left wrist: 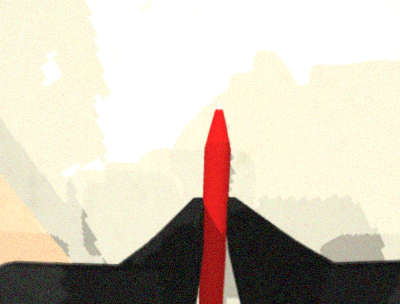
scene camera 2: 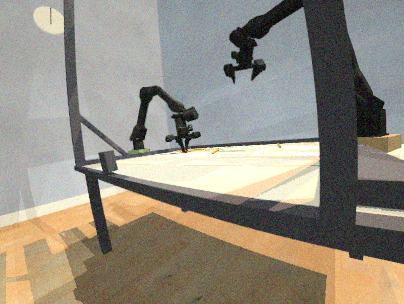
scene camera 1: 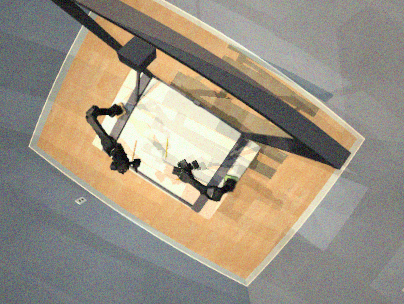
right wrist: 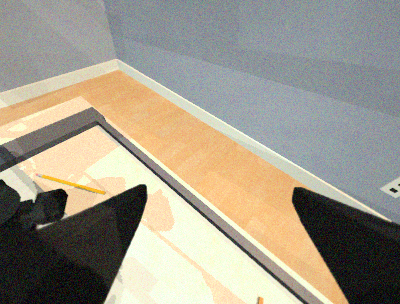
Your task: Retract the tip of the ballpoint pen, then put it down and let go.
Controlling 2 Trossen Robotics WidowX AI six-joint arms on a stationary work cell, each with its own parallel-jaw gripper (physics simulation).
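Pixels of known places: left gripper, fingertip midpoint: (left wrist: 214, 207) (scene camera 2: 185, 152); right gripper, fingertip midpoint: (scene camera 2: 242, 82) (scene camera 1: 130, 173) (right wrist: 219, 192); left arm's base, link origin: (scene camera 2: 138, 149) (scene camera 1: 230, 182); right arm's base, link origin: (scene camera 2: 368, 136) (scene camera 1: 118, 110).
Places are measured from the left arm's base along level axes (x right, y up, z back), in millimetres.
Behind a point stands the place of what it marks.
A red ballpoint pen (left wrist: 217, 170) @[x 69, y -28, z -378 mm] (scene camera 2: 185, 151) @[x 68, y -32, z -373 mm] lies between the closed fingers of my left gripper (left wrist: 214, 207) @[x 55, y -38, z -367 mm] (scene camera 2: 185, 149) @[x 55, y -38, z -367 mm] (scene camera 1: 188, 164) @[x 55, y -38, z -367 mm], which is low over the white table. In the left wrist view the pen points up the picture, its tapered end ahead of the fingertips with a tiny pale spot at its end. The pen's rear end is out of that view, and whether the pen touches the table is unclear. My right gripper (right wrist: 219, 192) @[x -5, y 291, z -694 mm] (scene camera 2: 243, 81) @[x -5, y 291, z -694 mm] (scene camera 1: 135, 164) is open and empty, high above the table, apart from the pen.
A yellow pencil (scene camera 1: 166, 147) @[x 160, y -32, z -562 mm] (scene camera 2: 215, 151) @[x 162, y -35, z -561 mm] and an orange one (scene camera 1: 134, 150) @[x 78, y -31, z -825 mm] (scene camera 2: 279, 145) @[x 135, y -31, z -823 mm] lie on the table. A yellow pencil (right wrist: 70, 184) @[x -71, y -32, z -347 mm] shows near my left gripper in the right wrist view. A dark post (scene camera 2: 337, 115) @[x 712, y 28, z -785 mm] of the frame stands at right.
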